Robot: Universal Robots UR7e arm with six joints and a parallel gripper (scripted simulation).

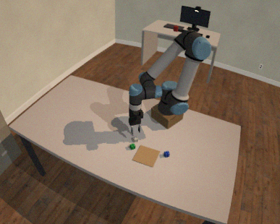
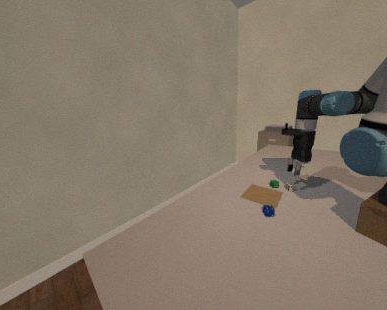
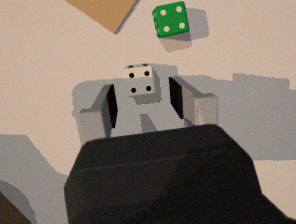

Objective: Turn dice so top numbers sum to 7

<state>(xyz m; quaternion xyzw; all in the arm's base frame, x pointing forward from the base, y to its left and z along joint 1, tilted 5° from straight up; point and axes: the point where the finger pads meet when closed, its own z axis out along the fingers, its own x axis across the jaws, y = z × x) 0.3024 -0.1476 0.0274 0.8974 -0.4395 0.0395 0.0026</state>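
Now: the white die 9 cm below my hand. From my hand the other things lie so: blue die 24 cm to the left, 9 cm below, 6 cm ahead; green die 9 cm below, 7 cm ahead; tan mat 11 cm to the left, 10 cm below, 10 cm ahead.
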